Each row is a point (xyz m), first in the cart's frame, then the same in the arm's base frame.
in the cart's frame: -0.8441 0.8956 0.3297
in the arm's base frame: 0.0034 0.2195 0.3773
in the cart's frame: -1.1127 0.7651 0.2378
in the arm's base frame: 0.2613 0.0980 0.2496
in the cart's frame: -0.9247 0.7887 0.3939
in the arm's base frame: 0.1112 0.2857 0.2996
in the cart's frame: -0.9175 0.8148 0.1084
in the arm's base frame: 0.0371 0.0141 0.2447
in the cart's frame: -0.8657 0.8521 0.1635
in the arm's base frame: -0.0061 0.0695 0.2913
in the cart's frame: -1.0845 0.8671 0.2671
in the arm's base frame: 0.2254 0.1071 0.3530
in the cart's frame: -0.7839 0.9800 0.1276
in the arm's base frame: -0.1121 0.0248 0.3968
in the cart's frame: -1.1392 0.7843 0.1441
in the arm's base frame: 0.2632 -0.0011 0.2443
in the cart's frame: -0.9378 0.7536 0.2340
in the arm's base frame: 0.0937 0.1416 0.2228
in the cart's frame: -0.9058 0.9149 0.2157
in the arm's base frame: 0.0347 0.0925 0.3693
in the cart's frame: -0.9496 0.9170 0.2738
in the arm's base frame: 0.0894 0.1352 0.3912
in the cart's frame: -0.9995 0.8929 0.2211
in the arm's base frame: 0.1294 0.0793 0.3577
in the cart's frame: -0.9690 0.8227 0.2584
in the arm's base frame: 0.1188 0.1393 0.2983
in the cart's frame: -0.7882 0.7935 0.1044
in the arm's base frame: -0.0852 0.0485 0.2123
